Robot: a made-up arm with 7 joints.
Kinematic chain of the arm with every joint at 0, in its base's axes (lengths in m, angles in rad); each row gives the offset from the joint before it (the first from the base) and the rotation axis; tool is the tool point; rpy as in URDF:
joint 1: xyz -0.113 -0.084 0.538 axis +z
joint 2: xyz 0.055 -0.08 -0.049 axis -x
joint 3: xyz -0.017 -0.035 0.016 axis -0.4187 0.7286 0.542
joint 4: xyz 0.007 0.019 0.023 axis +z
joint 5: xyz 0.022 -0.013 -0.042 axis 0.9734 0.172 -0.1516
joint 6: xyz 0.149 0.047 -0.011 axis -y
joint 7: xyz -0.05 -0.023 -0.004 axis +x
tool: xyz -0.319 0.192 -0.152 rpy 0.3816 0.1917 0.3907
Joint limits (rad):
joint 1: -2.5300..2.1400
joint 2: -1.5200..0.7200
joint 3: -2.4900..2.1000
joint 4: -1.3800..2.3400
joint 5: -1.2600..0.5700
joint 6: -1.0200..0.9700
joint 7: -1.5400..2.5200
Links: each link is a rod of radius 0.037 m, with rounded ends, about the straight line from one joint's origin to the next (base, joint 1, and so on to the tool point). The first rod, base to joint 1, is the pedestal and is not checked.
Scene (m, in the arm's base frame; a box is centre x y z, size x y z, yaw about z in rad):
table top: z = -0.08
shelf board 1: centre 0.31 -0.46 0 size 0.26 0.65 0.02 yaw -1.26
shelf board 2: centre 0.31 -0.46 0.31 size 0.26 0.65 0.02 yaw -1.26
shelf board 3: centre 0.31 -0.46 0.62 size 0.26 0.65 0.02 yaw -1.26
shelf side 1: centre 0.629 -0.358 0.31 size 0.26 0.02 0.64 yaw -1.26
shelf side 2: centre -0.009 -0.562 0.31 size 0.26 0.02 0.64 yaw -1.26
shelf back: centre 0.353 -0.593 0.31 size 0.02 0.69 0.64 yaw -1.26
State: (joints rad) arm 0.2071 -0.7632 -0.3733 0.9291 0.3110 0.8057 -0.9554
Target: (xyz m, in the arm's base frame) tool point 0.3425 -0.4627 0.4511
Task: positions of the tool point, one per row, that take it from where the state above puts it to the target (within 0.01 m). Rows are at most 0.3 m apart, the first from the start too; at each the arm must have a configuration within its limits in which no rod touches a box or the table.
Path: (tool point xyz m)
1: 0.1795 0.1918 0.3113
2: 0.3443 0.0157 0.3272
3: 0.4059 -0.2227 0.3765
4: 0.3425 -0.4628 0.4511

